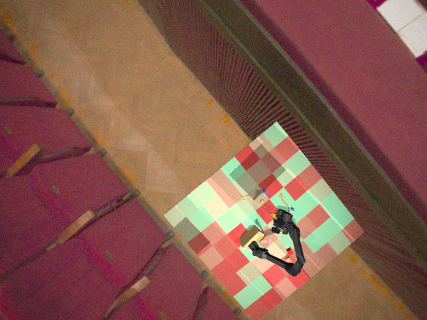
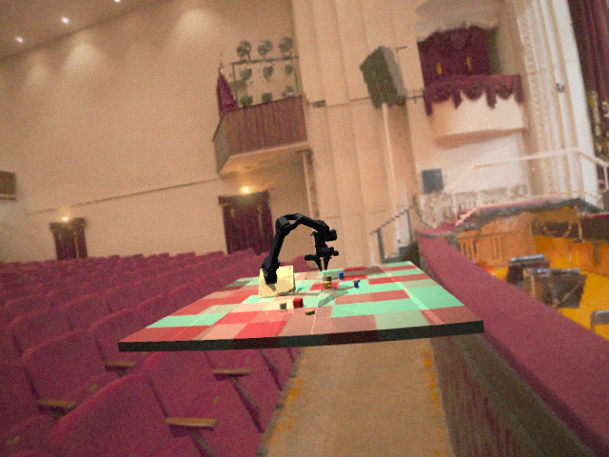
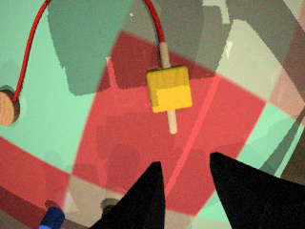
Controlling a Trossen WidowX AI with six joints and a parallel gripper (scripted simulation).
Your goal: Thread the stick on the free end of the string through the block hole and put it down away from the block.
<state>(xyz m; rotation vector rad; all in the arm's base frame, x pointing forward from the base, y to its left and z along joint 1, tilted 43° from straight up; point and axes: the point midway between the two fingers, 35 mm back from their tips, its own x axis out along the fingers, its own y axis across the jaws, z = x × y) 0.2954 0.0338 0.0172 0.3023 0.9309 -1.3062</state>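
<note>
Right now the yellow cube is 8 cm below my gripper tip, 3 cm to the right of it and 1 cm ahead of it. From my gripper tip the other things lie so: round wooden button (18 cm ahead, 8 cm below, 4 cm to the left); then wooden cylinder (14 cm to the left, 7 cm below, 3 cm ahead); then thin wooden stick (8 cm below, 4 cm to the right, 2 cm ahead).
</note>
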